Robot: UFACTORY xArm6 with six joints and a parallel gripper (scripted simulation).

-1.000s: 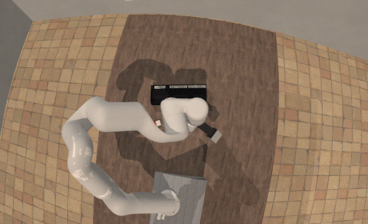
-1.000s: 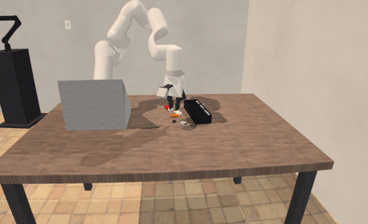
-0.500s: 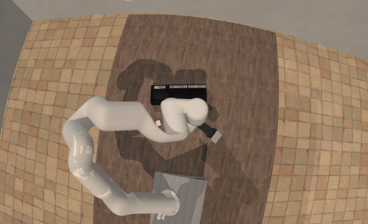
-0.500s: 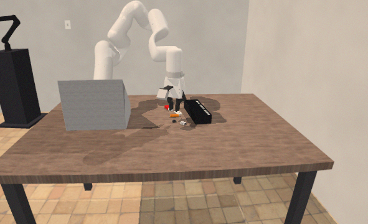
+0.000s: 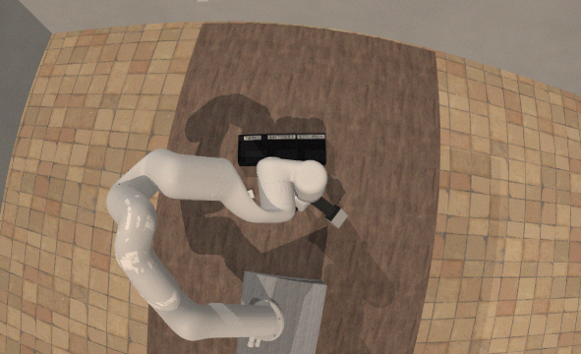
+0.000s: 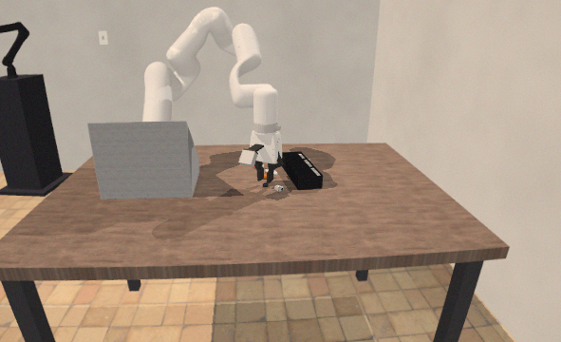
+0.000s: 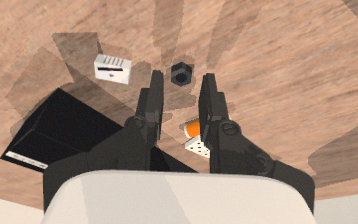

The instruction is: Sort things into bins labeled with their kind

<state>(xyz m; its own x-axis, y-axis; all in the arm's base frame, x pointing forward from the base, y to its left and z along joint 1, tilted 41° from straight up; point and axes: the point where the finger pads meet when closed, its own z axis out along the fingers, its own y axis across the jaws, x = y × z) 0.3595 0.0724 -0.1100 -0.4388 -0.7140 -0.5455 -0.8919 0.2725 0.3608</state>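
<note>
My hand is 4 cm above the black nut. Round my hand: white domino (2 cm ahead, 12 cm to the left, 3 cm below); then orange battery (7 cm to the left, 3 cm below); then eraser (4 cm behind, 18 cm to the left, 3 cm below).
</note>
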